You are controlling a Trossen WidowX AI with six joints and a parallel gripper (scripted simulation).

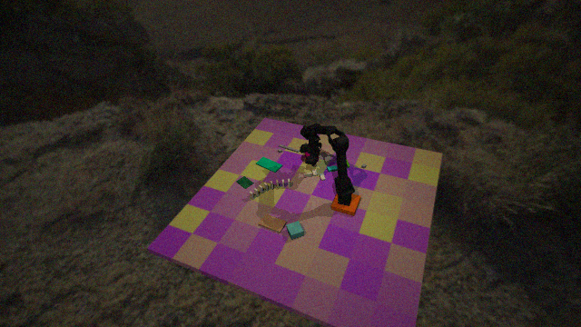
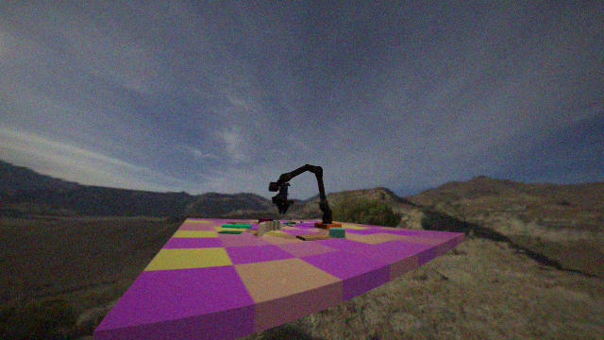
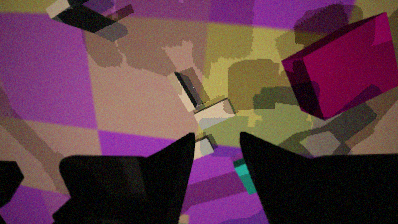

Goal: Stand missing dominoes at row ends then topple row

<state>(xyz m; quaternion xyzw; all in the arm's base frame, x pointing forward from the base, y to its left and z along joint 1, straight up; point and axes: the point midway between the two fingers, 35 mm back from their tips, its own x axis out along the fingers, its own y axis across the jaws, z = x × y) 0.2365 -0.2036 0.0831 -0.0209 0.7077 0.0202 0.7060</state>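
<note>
The magenta block is 6 cm ahead of my gripper tip, 13 cm to the right of it and 6 cm below it. The rest, counted from my gripper tip: dark green tile 39 cm ahead, 20 cm to the left, 8 cm below; bright green plate 30 cm ahead, 7 cm below; orange slab 10 cm ahead, 45 cm to the left, 7 cm below.
</note>
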